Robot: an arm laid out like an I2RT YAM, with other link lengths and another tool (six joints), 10 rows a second.
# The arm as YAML. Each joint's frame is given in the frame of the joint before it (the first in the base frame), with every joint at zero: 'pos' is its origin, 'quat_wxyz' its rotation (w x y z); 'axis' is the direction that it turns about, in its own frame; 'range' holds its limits. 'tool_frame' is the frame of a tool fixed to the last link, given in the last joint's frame.
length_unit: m
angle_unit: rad
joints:
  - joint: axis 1
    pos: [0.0, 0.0, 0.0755]
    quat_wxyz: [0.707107, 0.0, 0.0, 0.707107]
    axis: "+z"
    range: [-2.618, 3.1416]
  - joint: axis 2
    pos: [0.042, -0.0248, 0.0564]
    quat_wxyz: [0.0, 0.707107, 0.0, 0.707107]
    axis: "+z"
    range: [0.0, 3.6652]
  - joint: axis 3
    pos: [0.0, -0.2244, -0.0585]
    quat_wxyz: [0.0, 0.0, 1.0, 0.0]
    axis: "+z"
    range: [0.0, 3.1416]
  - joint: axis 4
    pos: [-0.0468, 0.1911, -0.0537]
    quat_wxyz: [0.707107, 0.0, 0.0, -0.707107]
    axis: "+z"
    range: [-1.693, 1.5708]
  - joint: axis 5
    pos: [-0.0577, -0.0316, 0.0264]
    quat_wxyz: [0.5, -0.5, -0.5, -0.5]
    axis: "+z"
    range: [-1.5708, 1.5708]
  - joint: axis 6
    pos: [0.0, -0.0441, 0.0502]
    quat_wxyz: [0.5, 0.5, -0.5, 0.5]
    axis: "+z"
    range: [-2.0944, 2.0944]
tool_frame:
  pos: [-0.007, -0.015, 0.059]
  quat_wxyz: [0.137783, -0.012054, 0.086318, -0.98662]
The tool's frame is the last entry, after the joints.
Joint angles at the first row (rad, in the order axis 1, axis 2, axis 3, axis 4, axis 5, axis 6):
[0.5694 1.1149 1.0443 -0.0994 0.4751 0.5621]
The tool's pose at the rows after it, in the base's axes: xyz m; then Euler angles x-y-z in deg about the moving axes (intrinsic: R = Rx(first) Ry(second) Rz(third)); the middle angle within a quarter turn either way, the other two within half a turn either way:
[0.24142, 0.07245, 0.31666, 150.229, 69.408, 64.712]
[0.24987, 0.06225, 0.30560, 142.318, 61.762, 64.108]
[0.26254, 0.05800, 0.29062, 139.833, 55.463, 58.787]
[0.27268, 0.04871, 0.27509, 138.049, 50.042, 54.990]
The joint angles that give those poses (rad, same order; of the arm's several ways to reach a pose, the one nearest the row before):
[0.5167 1.1027 1.0504 -0.1948 0.5384 0.4705]
[0.4824 1.1767 1.1034 -0.3058 0.5961 0.3992]
[0.4526 1.2713 1.1465 -0.3775 0.6220 0.3370]
[0.4064 1.3418 1.1633 -0.4202 0.6285 0.2905]

